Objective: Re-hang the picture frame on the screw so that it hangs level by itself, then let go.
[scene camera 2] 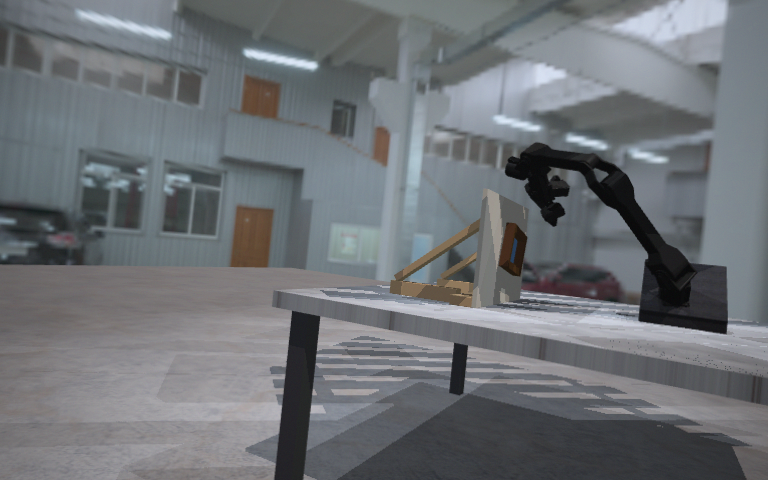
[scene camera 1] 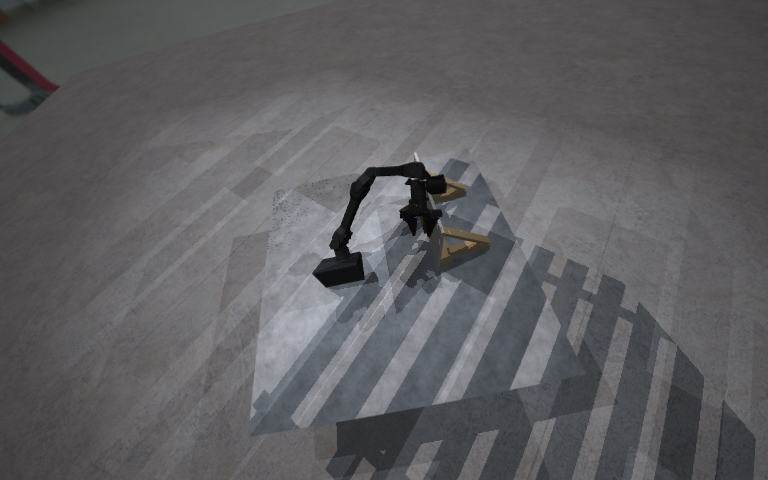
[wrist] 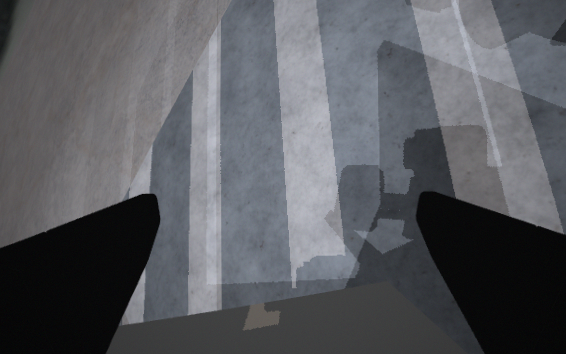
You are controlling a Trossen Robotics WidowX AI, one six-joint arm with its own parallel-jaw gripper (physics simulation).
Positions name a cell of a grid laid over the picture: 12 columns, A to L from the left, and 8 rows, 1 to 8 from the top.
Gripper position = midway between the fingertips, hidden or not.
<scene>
my gripper: scene camera 2 I4; scene camera 1 G4; wrist G5
</scene>
